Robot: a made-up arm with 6 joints. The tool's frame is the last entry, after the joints. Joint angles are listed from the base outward. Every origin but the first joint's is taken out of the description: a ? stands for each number. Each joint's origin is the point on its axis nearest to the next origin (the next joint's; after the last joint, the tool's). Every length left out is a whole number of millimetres.
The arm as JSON. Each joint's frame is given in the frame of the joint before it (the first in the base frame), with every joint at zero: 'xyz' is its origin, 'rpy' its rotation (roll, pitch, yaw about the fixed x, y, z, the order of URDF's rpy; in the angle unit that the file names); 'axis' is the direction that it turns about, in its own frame. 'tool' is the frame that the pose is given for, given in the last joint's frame.
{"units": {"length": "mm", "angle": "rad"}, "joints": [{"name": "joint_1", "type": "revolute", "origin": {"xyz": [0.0, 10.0, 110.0], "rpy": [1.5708, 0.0, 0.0]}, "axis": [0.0, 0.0, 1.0]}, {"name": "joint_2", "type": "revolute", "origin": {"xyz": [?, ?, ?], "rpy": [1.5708, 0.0, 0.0]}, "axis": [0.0, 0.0, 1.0]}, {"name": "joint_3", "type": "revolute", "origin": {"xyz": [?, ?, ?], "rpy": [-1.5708, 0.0, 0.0]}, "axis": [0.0, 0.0, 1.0]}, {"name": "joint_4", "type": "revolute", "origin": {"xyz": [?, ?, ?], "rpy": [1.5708, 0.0, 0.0]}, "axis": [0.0, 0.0, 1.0]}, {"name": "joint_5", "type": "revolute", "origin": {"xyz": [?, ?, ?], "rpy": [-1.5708, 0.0, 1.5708]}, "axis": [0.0, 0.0, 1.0]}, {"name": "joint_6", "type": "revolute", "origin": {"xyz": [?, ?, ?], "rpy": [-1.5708, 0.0, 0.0]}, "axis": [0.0, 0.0, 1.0]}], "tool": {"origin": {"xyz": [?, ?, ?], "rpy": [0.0, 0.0, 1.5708]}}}
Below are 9 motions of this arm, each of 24 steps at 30 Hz.
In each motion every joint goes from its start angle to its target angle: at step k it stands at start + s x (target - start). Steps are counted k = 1, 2, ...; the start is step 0. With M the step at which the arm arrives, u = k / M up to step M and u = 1 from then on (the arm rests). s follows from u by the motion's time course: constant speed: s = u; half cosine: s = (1 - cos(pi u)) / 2; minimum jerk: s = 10 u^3 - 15 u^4 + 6 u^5.
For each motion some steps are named. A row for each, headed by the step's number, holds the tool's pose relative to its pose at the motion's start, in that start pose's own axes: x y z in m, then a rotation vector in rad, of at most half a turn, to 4 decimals.
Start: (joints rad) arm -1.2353 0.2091 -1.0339 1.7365 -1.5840 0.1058
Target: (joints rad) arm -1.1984 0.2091 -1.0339 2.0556 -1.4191 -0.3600
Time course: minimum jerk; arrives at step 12
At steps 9, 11, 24:
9: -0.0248 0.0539 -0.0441 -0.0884 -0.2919 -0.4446
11: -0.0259 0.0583 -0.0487 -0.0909 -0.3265 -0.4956
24: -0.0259 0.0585 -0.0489 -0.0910 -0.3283 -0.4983

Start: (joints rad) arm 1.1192 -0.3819 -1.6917 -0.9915 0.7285 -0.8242
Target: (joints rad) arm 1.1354 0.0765 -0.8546 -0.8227 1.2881 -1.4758
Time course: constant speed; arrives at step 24
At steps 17, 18, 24:
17: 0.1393 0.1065 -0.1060 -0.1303 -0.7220 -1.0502
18: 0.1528 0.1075 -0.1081 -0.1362 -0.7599 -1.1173
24: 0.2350 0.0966 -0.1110 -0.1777 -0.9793 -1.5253

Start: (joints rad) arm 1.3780 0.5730 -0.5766 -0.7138 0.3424 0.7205
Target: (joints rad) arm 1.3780 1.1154 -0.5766 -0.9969 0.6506 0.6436
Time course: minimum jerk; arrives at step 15
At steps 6, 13, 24:
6: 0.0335 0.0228 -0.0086 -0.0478 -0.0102 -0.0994
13: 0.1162 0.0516 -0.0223 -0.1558 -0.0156 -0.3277
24: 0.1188 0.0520 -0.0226 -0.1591 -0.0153 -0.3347

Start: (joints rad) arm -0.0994 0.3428 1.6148 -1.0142 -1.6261 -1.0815
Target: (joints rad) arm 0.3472 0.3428 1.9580 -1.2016 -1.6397 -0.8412
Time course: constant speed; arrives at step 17
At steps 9, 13, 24:
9: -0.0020 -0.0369 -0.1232 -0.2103 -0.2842 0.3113
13: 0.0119 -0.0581 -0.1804 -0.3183 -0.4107 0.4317
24: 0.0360 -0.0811 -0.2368 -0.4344 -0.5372 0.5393

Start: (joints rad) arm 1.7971 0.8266 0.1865 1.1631 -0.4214 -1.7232
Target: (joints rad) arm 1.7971 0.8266 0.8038 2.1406 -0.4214 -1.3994
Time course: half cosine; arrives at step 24
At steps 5, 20, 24:
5: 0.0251 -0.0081 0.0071 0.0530 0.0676 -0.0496
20: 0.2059 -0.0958 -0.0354 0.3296 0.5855 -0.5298
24: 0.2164 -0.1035 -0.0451 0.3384 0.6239 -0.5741

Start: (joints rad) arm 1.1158 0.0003 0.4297 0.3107 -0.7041 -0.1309
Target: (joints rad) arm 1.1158 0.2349 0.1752 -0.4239 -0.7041 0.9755
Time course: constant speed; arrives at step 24
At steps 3, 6, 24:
3: -0.0053 -0.0024 -0.0005 -0.0236 0.0618 0.1699
6: -0.0073 -0.0074 0.0005 -0.0352 0.1283 0.3379
24: 0.0582 -0.0624 0.0020 0.1761 0.5389 1.2966

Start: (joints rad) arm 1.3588 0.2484 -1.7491 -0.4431 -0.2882 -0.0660
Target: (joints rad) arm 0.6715 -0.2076 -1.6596 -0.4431 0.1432 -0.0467
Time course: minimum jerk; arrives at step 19
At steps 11, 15, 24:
11: -0.0201 0.0051 -0.1963 -0.3863 0.4299 -0.1446
15: -0.0631 0.0084 -0.2813 -0.5462 0.6494 -0.1217
24: -0.0763 0.0095 -0.2994 -0.5809 0.7008 -0.1083

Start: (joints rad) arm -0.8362 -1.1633 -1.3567 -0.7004 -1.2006 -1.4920
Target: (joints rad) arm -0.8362 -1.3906 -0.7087 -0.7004 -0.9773 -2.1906
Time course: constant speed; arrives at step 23
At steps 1, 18, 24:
1: -0.0061 0.0002 -0.0038 0.0013 -0.0354 -0.0153
18: -0.0819 -0.0133 -0.0732 0.1719 -0.5995 -0.2367
24: -0.0961 -0.0235 -0.0921 0.2725 -0.7399 -0.2787

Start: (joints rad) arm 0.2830 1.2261 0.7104 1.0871 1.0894 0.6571
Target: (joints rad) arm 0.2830 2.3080 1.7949 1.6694 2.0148 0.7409
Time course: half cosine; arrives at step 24
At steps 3, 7, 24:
3: 0.0092 0.0061 0.0000 0.0084 0.0288 -0.0591
7: 0.0510 0.0216 -0.0005 0.0539 0.1505 -0.2933
24: 0.2123 -0.0993 -0.0093 0.5150 0.5739 -1.1741

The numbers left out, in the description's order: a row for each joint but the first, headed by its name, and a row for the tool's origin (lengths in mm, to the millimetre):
joint_2: -110.0 -400.0 0.0
joint_3: -60.0 50.0 0.0
joint_4: -80.0 -40.0 0.0
joint_5: 60.0 110.0 0.0
joint_6: -90.0 180.0 0.0
tool: -100.0 -80.0 0.0

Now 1 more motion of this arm.
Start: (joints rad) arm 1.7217 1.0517 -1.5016 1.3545 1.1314 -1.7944
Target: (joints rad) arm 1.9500 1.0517 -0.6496 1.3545 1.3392 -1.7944
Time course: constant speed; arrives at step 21
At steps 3, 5, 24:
3: 0.0002 -0.0087 0.0261 0.0119 0.1112 -0.0121
5: 0.0013 -0.0148 0.0439 0.0187 0.1855 -0.0192
24: 0.0442 -0.0710 0.1875 0.0323 0.7805 -0.0444

